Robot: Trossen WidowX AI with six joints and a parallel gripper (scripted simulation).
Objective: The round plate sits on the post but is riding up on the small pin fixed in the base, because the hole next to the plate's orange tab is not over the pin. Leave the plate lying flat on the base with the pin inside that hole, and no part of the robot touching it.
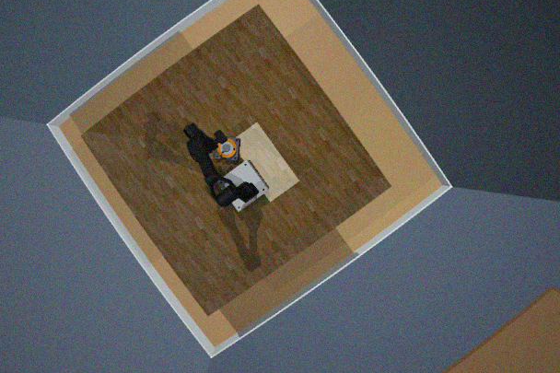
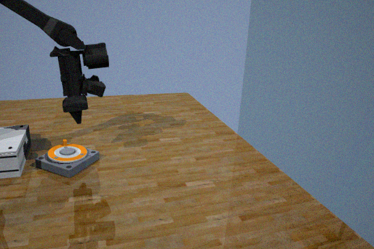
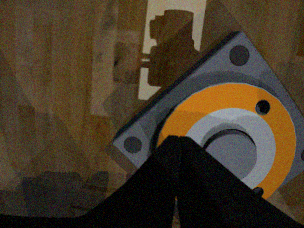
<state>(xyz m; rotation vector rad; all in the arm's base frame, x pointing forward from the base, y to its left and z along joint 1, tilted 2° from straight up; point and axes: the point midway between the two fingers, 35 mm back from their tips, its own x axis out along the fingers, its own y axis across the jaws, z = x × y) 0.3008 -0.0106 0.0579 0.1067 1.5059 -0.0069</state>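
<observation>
My gripper tip is now 60 mm above the round plate, 40 mm past it and 20 mm to the left of it. Round my gripper tip: square grey base: 80 mm below, 40 mm to the right, 40 mm behind.
</observation>
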